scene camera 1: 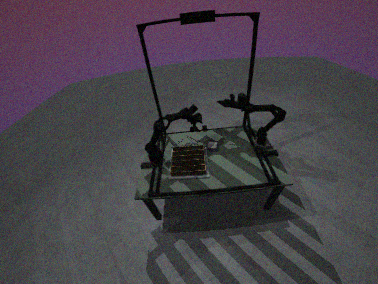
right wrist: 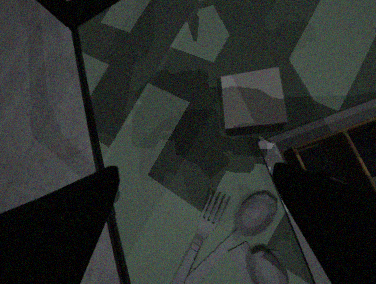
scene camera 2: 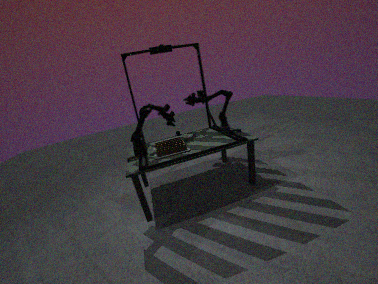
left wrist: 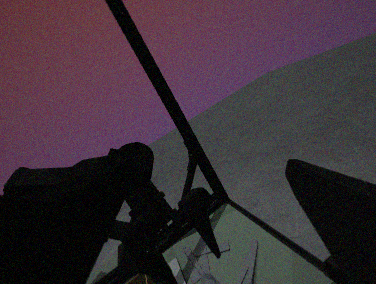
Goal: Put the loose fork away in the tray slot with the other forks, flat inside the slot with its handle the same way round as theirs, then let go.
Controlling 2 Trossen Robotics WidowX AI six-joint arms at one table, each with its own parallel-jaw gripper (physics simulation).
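The loose fork [right wrist: 205, 225] lies flat on the green table [scene camera 1: 241, 172] behind the tray, with its tines pointing away from the camera in the right wrist view. The brown slotted cutlery tray [scene camera 1: 189, 162] [scene camera 2: 171, 146] [right wrist: 268, 150] lies at the table's left; its contents are too dark to make out. My right gripper [scene camera 1: 199, 128] [scene camera 2: 171, 120] [right wrist: 197, 171] is open and empty, hanging above the fork and pointing down. My left gripper [scene camera 1: 220, 102] [scene camera 2: 185, 100] is open and empty, held high over the table's far side, well away from the fork.
Two spoons [right wrist: 255, 211] [right wrist: 263, 265] lie right beside the fork, next to the tray's corner. A small grey box [right wrist: 253, 97] [scene camera 1: 212, 145] sits behind the tray. A black overhead frame [scene camera 1: 149, 73] [scene camera 2: 128, 81] [left wrist: 158, 84] rises from the table's far edge.
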